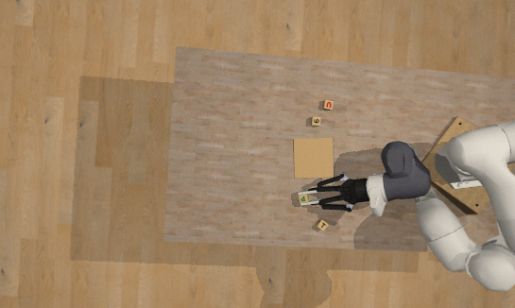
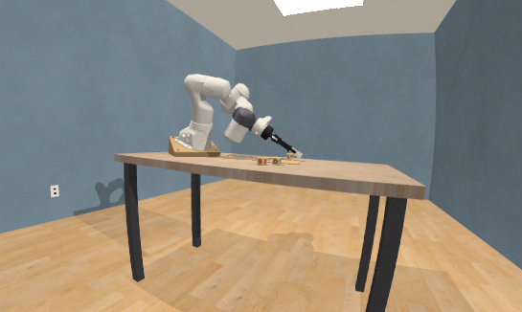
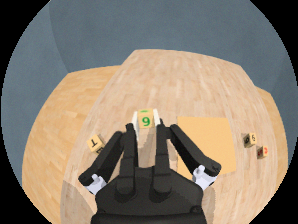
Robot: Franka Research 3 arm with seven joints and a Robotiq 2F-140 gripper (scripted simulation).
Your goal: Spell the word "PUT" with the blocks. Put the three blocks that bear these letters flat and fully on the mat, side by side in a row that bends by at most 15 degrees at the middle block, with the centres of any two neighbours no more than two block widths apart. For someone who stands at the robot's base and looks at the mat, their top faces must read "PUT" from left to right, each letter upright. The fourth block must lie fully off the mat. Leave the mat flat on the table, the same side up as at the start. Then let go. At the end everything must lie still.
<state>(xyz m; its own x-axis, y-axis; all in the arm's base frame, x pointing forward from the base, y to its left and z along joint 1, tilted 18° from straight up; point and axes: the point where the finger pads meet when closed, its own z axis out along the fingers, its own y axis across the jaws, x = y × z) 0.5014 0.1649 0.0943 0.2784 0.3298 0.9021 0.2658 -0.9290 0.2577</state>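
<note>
My hand is 100 mm to the right of the T block, 60 mm past it and 30 mm above it. Also, from my hand: green P block: 20 mm ahead, 10 mm below; then block marked 6: 260 mm to the right, 30 mm below, 10 mm behind; then tan mat: 130 mm to the right, 40 mm below, 20 mm behind.
</note>
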